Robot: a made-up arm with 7 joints.
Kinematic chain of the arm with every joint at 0, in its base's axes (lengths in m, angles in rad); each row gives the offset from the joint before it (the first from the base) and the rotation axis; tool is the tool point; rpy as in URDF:
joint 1: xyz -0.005 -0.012 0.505 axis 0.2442 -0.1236 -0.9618
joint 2: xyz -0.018 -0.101 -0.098 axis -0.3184 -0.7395 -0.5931
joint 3: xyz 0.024 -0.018 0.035 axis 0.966 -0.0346 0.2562
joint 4: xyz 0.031 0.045 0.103 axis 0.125 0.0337 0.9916
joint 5: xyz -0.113 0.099 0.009 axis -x
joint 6: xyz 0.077 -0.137 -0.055 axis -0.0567 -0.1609 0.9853
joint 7: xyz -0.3 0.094 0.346 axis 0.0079 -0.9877 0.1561
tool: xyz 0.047 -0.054 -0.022 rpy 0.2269 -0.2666 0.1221
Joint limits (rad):
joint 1: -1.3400..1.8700
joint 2: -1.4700..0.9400
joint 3: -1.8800..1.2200
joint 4: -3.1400..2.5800
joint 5: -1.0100..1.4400
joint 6: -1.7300..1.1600
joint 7: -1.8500..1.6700
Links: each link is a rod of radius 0.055 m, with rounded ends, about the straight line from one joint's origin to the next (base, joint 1, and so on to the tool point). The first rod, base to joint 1, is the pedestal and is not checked.
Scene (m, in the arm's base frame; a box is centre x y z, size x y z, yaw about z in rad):
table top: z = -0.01
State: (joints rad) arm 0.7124 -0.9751 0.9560 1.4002 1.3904 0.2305 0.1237
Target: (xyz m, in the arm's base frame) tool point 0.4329 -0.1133 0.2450
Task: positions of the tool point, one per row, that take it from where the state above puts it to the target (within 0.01 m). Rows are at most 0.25 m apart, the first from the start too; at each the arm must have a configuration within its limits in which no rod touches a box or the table.
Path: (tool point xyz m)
1: -0.1535 -0.5727 0.2252
2: 0.0370 -0.6053 0.2647
3: 0.2265 -0.5653 0.3258
4: 0.3364 -0.4436 0.2505
5: 0.4072 -0.2832 0.2194
6: 0.4329 -0.1133 0.2450

